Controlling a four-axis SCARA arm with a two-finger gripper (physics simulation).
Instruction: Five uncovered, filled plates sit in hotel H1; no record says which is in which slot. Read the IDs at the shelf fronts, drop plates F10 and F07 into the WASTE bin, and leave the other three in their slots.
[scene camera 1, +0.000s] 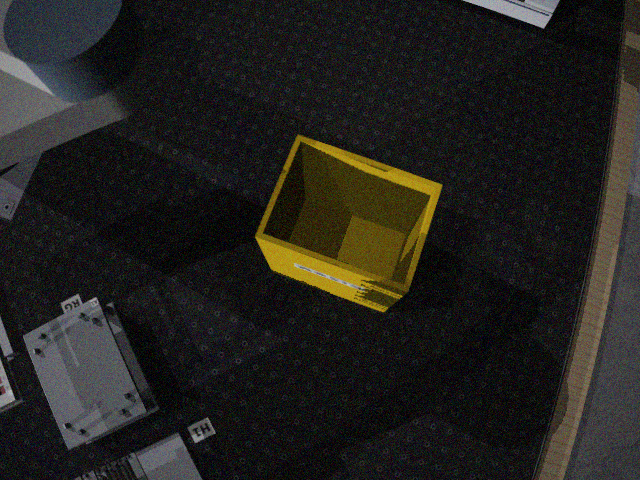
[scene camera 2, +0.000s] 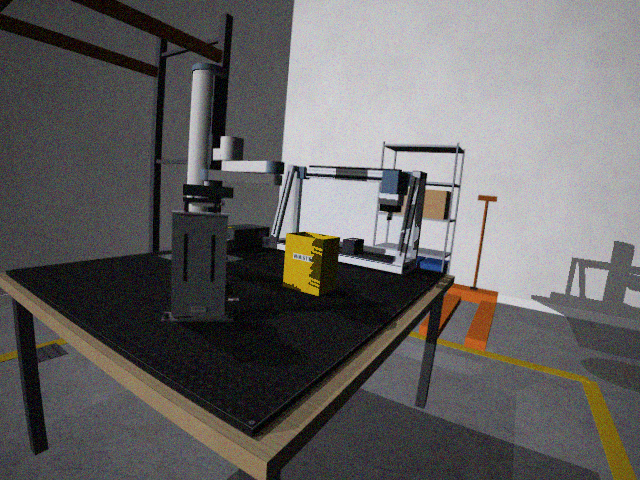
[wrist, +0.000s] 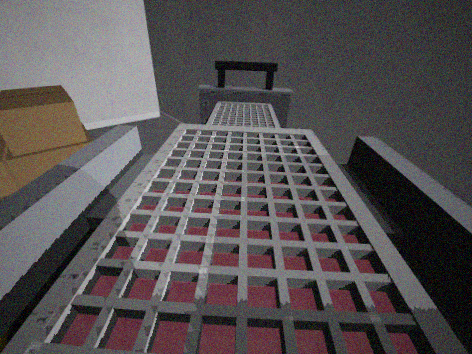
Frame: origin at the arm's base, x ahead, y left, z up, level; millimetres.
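Where they show: gripper, fingertip midpoint: (wrist: 244, 150).
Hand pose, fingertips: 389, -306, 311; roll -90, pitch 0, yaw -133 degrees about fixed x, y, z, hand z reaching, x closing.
Observation:
Things, the pixels of their top centre, and the offset from my fingertips, as dx, dy, dz.
- filled plate at its top centre: (wrist: 244, 180) (scene camera 2: 206, 201) -21, +19, +1
- gridded plate at its top centre: (wrist: 243, 113) +133, -122, -32
- yellow WASTE bin at its top centre: (scene camera 1: 350, 209) (scene camera 2: 313, 235) +258, +280, -98
- RG tag at its top centre: (scene camera 1: 72, 305) -82, +78, -298
- H1 tag at its top centre: (scene camera 1: 201, 430) +158, -12, -298
My gripper (wrist: 244, 150) is shut on a filled plate (wrist: 244, 220) with a light grid over red wells. The plate lies level between the two fingers; its ID does not show. Part of the same plate seems to show at the left edge of scene camera 1 (scene camera 1: 5, 388). Hotel H1 (wrist: 250, 94) stands ahead in the wrist view, with a black handle on top and another gridded plate (wrist: 243, 115) in it, beyond the held plate; that ID is hidden. The yellow WASTE bin (scene camera 1: 297, 265) (scene camera 2: 300, 276) stands upright and open-topped; no plate shows inside it.
A stand (scene camera 1: 93, 366) beside the RG tag (scene camera 1: 71, 303) is at the lower left of scene camera 1, near the H1 tag (scene camera 1: 201, 429). The arm's column (scene camera 2: 200, 124) and a gantry machine (scene camera 2: 356, 173) stand on the table. The wooden table edge (scene camera 1: 594, 320) runs at right.

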